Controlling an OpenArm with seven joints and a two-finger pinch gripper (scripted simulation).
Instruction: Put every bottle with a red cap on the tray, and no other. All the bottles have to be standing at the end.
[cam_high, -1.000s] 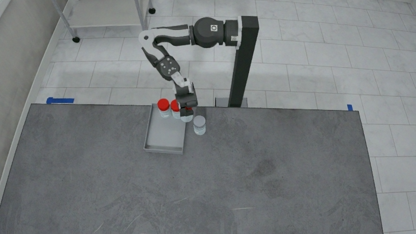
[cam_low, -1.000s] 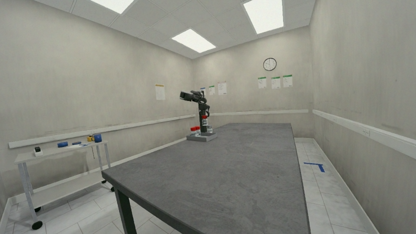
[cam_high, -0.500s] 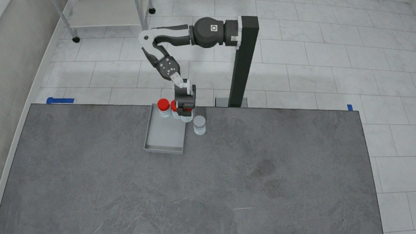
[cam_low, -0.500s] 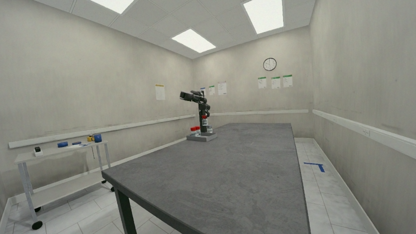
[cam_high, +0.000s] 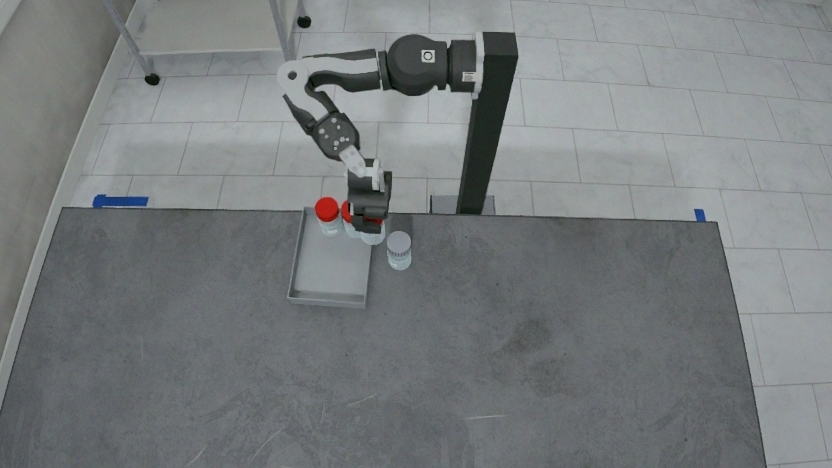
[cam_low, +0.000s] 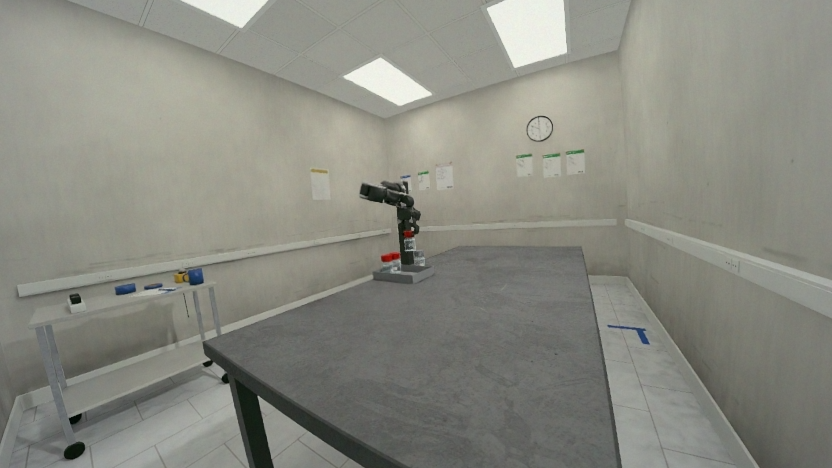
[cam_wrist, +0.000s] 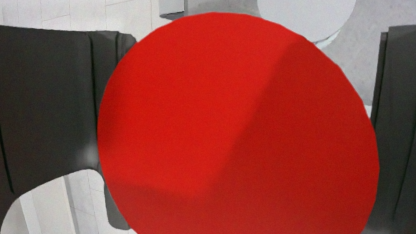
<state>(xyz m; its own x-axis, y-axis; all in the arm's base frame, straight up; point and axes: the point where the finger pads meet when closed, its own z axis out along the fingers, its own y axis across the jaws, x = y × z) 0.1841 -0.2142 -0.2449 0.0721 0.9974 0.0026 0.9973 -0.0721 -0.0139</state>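
The grey tray is 1 cm ahead of my hand, 10 cm to the right of it and 19 cm below it. From my hand the other things lie so: grey-capped bottle (1 cm ahead, 6 cm to the left, 16 cm below).
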